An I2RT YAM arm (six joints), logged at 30 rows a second.
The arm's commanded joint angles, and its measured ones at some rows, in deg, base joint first. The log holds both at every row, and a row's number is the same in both.
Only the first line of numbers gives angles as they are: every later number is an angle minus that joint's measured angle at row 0.
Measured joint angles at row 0:
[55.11, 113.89, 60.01, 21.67, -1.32, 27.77]
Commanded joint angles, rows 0 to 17:
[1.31, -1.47, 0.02, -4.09, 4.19, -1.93]
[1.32, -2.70, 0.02, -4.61, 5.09, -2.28]
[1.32, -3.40, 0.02, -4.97, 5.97, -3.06]
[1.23, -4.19, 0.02, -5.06, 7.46, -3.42]
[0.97, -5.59, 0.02, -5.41, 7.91, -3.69]
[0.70, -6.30, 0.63, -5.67, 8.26, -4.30]
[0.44, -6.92, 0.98, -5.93, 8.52, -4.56]
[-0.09, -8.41, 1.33, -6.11, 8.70, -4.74]
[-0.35, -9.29, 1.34, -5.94, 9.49, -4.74]
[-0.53, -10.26, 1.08, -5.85, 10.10, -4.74]
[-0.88, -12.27, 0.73, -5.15, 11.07, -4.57]
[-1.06, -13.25, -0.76, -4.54, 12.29, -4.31]
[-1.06, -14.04, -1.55, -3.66, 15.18, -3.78]
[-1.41, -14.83, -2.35, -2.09, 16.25, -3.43]
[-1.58, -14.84, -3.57, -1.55, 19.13, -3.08]
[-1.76, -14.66, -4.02, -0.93, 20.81, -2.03]
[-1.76, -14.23, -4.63, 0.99, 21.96, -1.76]
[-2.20, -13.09, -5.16, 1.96, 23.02, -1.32]
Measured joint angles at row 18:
[-1.68, -13.69, -3.02, -2.36, 15.45, -2.62]
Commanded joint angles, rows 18 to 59:
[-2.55, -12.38, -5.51, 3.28, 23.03, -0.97]
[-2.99, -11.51, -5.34, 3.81, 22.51, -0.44]
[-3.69, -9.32, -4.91, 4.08, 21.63, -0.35]
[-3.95, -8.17, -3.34, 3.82, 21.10, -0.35]
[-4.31, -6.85, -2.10, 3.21, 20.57, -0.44]
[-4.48, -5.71, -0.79, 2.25, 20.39, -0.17]
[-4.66, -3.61, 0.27, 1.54, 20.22, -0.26]
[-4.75, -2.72, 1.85, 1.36, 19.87, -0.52]
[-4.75, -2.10, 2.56, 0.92, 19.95, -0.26]
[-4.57, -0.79, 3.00, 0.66, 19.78, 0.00]
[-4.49, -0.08, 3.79, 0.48, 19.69, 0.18]
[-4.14, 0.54, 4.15, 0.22, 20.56, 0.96]
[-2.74, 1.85, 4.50, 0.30, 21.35, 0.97]
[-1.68, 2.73, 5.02, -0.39, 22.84, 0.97]
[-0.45, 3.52, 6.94, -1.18, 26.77, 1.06]
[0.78, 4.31, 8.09, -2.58, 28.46, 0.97]
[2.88, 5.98, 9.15, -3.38, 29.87, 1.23]
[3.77, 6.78, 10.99, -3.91, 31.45, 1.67]
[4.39, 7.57, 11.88, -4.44, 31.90, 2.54]
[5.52, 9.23, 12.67, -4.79, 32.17, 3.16]
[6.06, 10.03, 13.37, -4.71, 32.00, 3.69]
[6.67, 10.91, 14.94, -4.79, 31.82, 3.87]
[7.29, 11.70, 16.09, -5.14, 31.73, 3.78]
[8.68, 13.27, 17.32, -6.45, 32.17, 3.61]
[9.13, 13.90, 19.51, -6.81, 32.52, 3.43]
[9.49, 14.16, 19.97, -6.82, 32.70, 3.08]
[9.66, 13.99, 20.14, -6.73, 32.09, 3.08]
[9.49, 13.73, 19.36, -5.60, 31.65, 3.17]
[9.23, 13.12, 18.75, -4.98, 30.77, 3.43]
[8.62, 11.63, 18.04, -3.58, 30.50, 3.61]
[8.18, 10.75, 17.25, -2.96, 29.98, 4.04]
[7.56, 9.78, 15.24, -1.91, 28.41, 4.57]
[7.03, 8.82, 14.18, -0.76, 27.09, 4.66]
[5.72, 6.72, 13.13, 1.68, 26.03, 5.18]
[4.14, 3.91, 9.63, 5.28, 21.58, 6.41]
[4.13, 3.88, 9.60, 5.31, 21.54, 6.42]
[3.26, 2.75, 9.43, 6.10, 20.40, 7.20]
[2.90, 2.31, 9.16, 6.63, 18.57, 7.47]
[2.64, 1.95, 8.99, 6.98, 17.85, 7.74]
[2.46, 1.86, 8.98, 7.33, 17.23, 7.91]
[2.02, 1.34, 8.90, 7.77, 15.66, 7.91]
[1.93, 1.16, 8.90, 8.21, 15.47, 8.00]
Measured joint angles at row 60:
[1.86, 4.85, 8.98, 2.47, 19.30, 6.40]
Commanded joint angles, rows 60 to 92:
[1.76, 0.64, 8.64, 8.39, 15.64, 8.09]
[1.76, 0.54, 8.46, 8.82, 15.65, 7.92]
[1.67, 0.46, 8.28, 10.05, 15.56, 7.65]
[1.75, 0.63, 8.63, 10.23, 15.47, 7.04]
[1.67, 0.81, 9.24, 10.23, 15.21, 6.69]
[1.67, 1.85, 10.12, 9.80, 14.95, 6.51]
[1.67, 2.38, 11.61, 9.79, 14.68, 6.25]
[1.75, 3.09, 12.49, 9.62, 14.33, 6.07]
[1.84, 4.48, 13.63, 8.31, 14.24, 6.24]
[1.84, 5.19, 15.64, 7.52, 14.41, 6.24]
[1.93, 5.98, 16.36, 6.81, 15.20, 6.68]
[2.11, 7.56, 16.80, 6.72, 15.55, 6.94]
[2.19, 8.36, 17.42, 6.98, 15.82, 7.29]
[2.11, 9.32, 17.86, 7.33, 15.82, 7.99]
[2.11, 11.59, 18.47, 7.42, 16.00, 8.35]
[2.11, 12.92, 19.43, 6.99, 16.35, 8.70]
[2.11, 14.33, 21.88, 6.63, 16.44, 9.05]
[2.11, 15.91, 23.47, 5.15, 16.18, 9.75]
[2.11, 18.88, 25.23, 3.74, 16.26, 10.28]
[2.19, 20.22, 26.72, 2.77, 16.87, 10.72]
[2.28, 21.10, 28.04, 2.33, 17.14, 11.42]
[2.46, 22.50, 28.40, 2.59, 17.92, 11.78]
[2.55, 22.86, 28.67, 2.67, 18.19, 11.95]
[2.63, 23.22, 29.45, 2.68, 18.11, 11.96]
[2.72, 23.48, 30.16, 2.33, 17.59, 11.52]
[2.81, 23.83, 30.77, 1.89, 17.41, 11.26]
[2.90, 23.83, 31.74, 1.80, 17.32, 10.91]
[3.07, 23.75, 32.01, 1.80, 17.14, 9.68]
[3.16, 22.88, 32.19, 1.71, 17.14, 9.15]
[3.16, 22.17, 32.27, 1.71, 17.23, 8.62]
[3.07, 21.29, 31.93, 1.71, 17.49, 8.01]
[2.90, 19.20, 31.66, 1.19, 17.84, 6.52]
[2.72, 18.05, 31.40, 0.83, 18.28, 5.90]
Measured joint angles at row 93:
[2.84, 21.90, 30.27, 2.43, 16.00, 9.20]
